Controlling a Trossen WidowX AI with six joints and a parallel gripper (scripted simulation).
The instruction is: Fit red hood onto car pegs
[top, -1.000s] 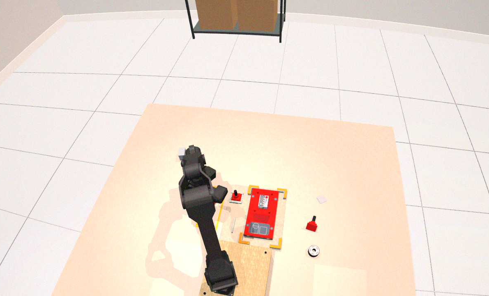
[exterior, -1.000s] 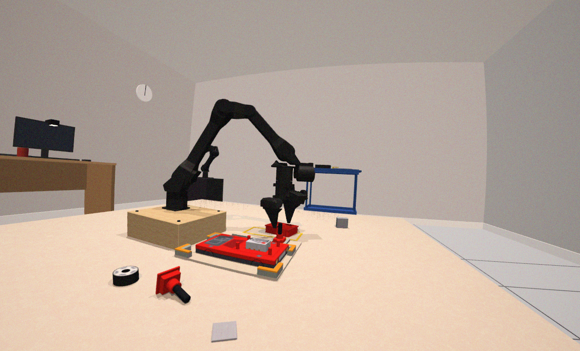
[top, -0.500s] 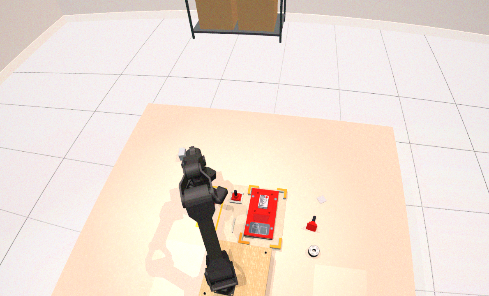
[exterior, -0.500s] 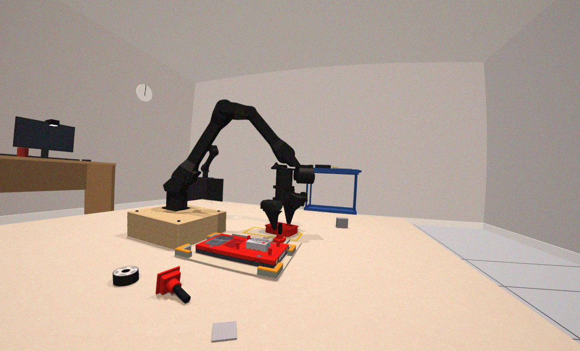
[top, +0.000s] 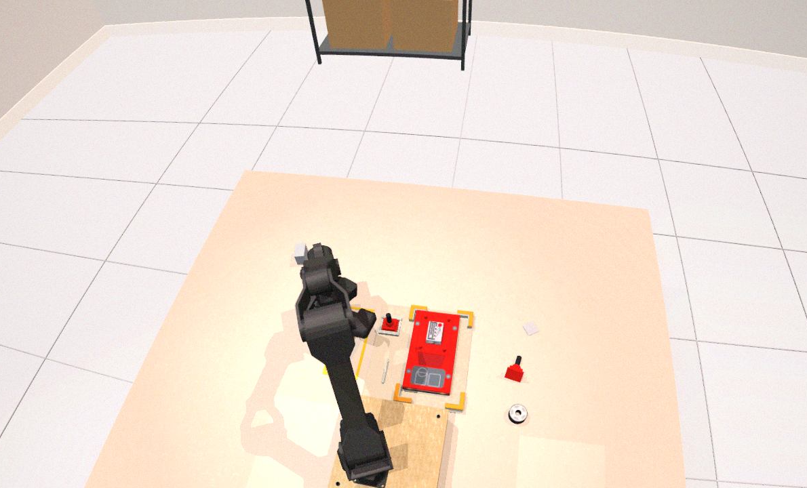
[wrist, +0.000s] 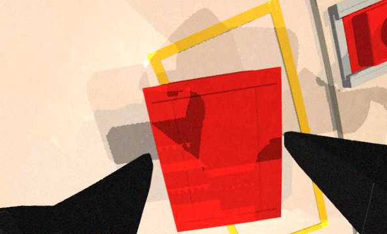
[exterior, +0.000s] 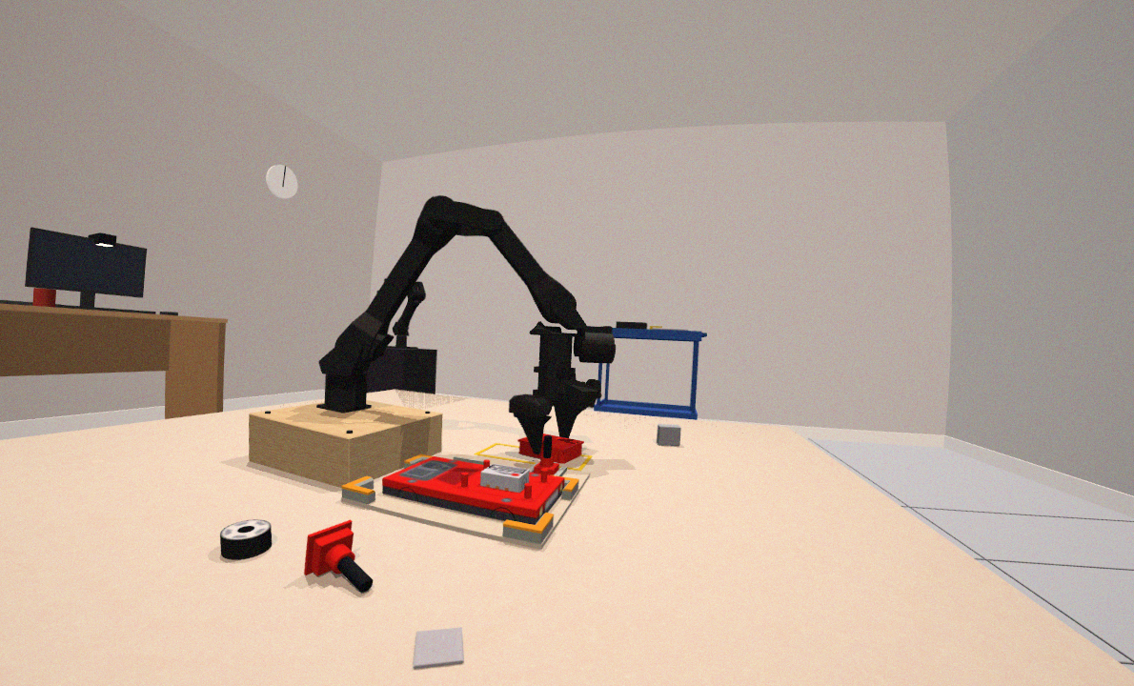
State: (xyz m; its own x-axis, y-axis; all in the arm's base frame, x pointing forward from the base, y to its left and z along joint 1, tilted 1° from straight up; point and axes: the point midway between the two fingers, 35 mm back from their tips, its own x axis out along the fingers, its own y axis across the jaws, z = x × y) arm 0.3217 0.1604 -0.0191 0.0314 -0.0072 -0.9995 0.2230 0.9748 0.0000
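My gripper tip is now 20 mm short of the grey engine block, 220 mm to the left of it and 10 mm below it. From my gripper tip the other things lie so: orange-cornered jig (20 mm behind, 210 mm to the right); red hood (10 mm above); black-and-white wheel (140 mm behind, 440 mm to the right).
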